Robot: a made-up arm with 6 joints. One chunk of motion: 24 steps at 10 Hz.
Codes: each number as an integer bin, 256 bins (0 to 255) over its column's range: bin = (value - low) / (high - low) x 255, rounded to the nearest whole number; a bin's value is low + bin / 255 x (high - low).
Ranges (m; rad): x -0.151..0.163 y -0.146..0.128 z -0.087..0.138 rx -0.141..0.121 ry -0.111..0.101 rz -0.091..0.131
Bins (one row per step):
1: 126 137 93 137 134 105
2: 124 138 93 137 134 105
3: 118 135 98 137 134 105
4: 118 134 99 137 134 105
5: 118 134 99 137 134 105
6: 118 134 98 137 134 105
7: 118 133 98 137 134 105
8: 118 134 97 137 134 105
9: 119 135 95 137 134 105
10: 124 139 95 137 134 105
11: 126 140 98 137 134 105
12: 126 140 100 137 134 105
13: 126 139 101 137 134 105
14: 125 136 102 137 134 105
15: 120 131 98 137 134 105
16: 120 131 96 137 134 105
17: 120 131 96 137 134 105
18: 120 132 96 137 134 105
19: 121 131 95 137 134 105
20: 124 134 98 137 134 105
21: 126 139 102 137 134 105
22: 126 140 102 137 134 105
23: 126 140 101 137 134 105
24: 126 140 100 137 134 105
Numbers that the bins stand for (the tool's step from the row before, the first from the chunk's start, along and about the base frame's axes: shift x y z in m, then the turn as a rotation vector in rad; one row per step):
1: 0.00415 0.00121 -0.00494 -0.00024 0.00040 0.00041
2: 0.00169 0.00228 -0.00494 -0.00024 0.00040 0.00041
3: -0.00570 -0.00094 -0.00053 -0.00024 0.00040 0.00041
4: -0.00570 -0.00202 0.00035 -0.00024 0.00040 0.00041
5: -0.00570 -0.00202 0.00035 -0.00024 0.00040 0.00041
6: -0.00570 -0.00202 -0.00053 -0.00024 0.00040 0.00041
7: -0.00570 -0.00309 -0.00053 -0.00024 0.00040 0.00041
8: -0.00570 -0.00202 -0.00141 -0.00024 0.00040 0.00041
9: -0.00447 -0.00094 -0.00318 -0.00024 0.00040 0.00041
10: 0.00169 0.00336 -0.00318 -0.00024 0.00040 0.00041
11: 0.00415 0.00443 -0.00053 -0.00024 0.00040 0.00041
12: 0.00415 0.00443 0.00124 -0.00024 0.00040 0.00041
13: 0.00415 0.00336 0.00212 -0.00024 0.00040 0.00041
14: 0.00292 0.00013 0.00300 -0.00024 0.00040 0.00041
15: -0.00324 -0.00524 -0.00053 -0.00024 0.00040 0.00041
16: -0.00324 -0.00524 -0.00229 -0.00024 0.00040 0.00041
17: -0.00324 -0.00524 -0.00229 -0.00024 0.00040 0.00041
18: -0.00324 -0.00416 -0.00229 -0.00024 0.00040 0.00041
19: -0.00200 -0.00524 -0.00318 -0.00024 0.00040 0.00041
20: 0.00169 -0.00202 -0.00053 -0.00024 0.00040 0.00041
21: 0.00415 0.00336 0.00300 -0.00024 0.00040 0.00041
22: 0.00415 0.00443 0.00300 -0.00024 0.00040 0.00041
23: 0.00415 0.00443 0.00212 -0.00024 0.00040 0.00041
24: 0.00415 0.00443 0.00124 -0.00024 0.00040 0.00041

